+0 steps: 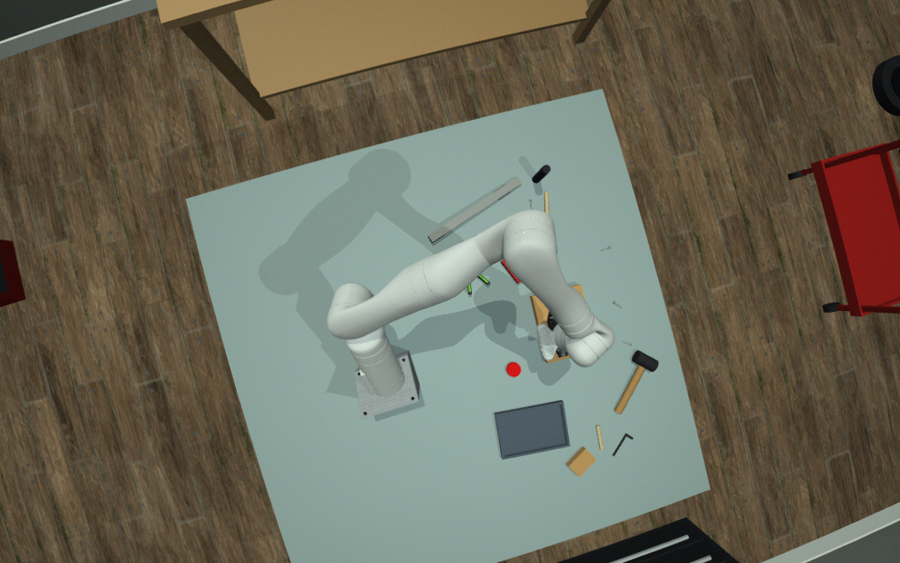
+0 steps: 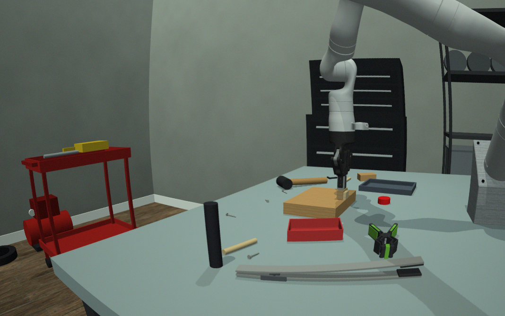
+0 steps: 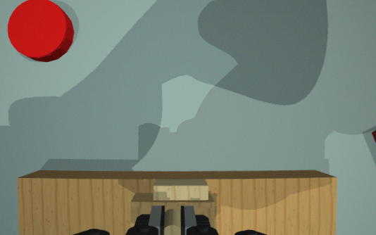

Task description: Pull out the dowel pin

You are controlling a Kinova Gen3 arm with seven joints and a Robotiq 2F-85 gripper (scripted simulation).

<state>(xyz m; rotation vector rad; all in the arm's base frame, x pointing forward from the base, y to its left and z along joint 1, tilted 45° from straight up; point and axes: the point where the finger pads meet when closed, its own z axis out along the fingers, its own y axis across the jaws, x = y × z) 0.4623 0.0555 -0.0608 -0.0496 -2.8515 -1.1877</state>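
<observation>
The dowel pin lies 20 mm below my hand. From my hand the other things lie so: red puck: 120 mm behind, 90 mm to the right, 60 mm below; small wooden block: 30 mm below; wooden bench board: 50 mm ahead, 50 mm below.
</observation>
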